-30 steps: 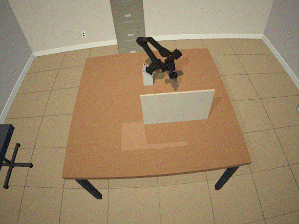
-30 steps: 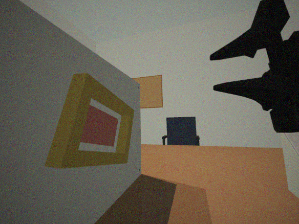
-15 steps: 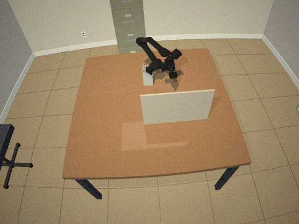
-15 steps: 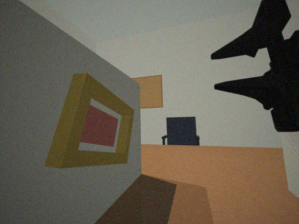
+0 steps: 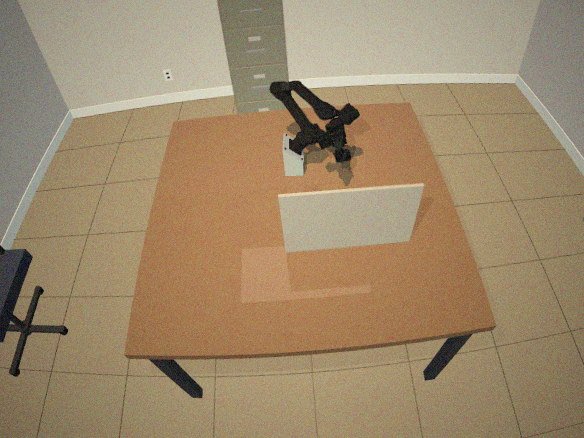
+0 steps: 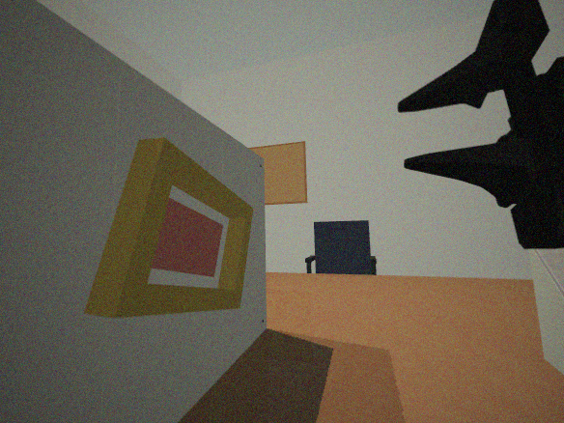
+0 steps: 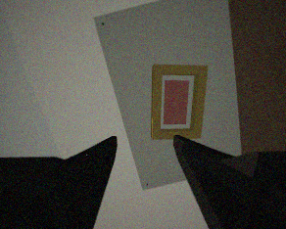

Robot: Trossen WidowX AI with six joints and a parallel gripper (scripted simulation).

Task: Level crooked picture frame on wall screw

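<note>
My gripper tip is 20 cm short of the picture frame, 9 cm above it and 2 cm to the right of it. From my gripper tip the other things lie so: grey wall panel (21 cm ahead, 10 cm below, 2 cm to the left).
</note>
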